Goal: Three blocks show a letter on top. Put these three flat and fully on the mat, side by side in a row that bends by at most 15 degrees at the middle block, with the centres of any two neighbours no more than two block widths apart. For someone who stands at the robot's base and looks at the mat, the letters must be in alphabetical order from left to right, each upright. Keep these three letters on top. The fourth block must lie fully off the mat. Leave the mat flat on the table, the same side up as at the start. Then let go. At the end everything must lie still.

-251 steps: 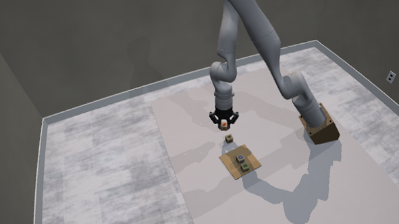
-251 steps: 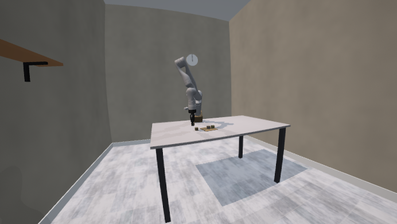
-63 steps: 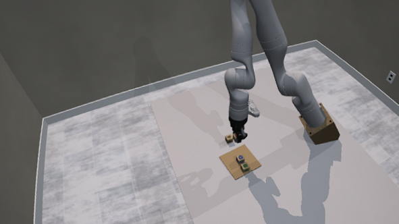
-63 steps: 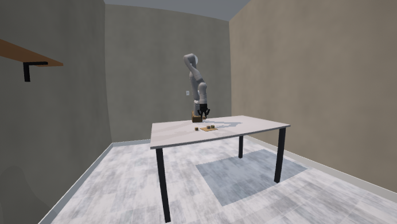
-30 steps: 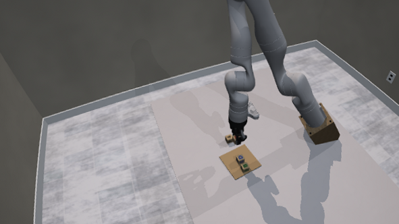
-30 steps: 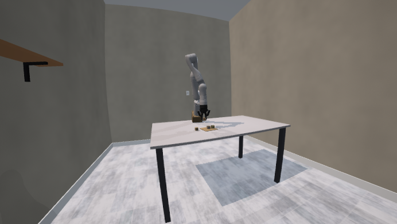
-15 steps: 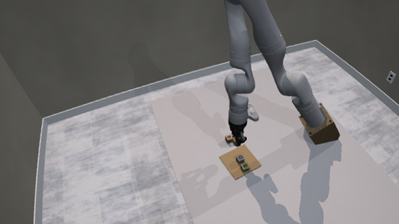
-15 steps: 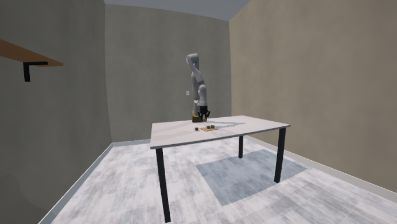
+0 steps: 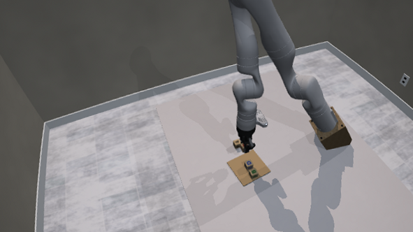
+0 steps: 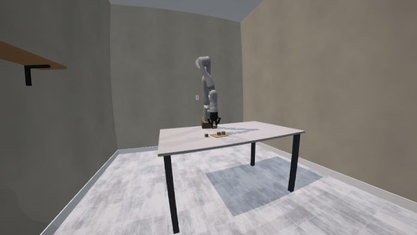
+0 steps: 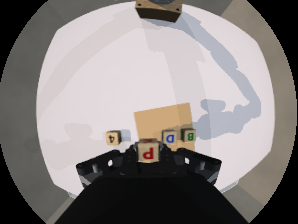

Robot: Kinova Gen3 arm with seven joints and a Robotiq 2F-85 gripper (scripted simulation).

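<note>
My gripper is now 50 mm to the right of the tan mat and 90 mm above it. The rest, counted from my hand: block (80 mm to the right, 80 mm below).
</note>
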